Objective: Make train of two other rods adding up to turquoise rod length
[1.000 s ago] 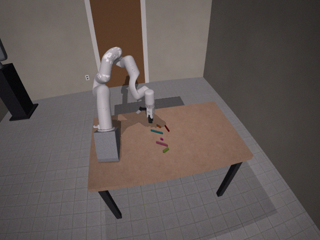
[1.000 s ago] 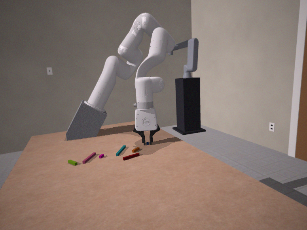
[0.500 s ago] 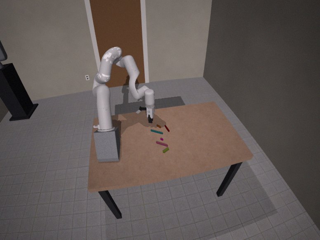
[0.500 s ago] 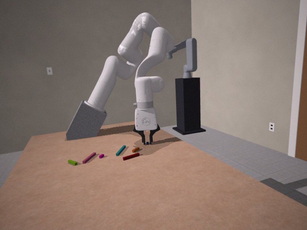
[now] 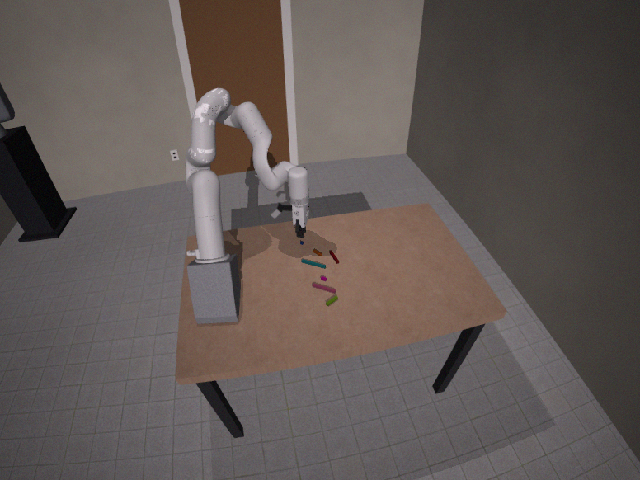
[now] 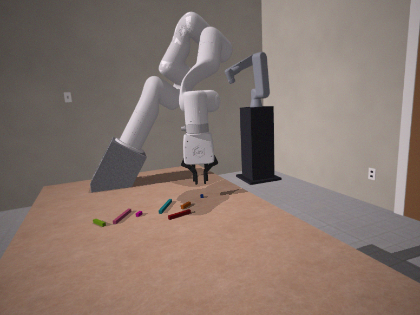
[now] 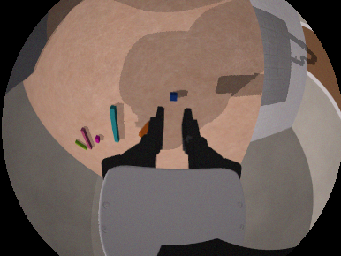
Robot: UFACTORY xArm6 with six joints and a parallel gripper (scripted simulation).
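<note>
Right now my hand is 26 cm to the left of the pink rod, 7 cm above it and 6 cm short of it. Round my hand: blue rod 7 cm below; then orange rod 7 cm to the right, 7 cm below, 6 cm ahead; then turquoise rod 13 cm to the right, 7 cm below, 3 cm ahead.
</note>
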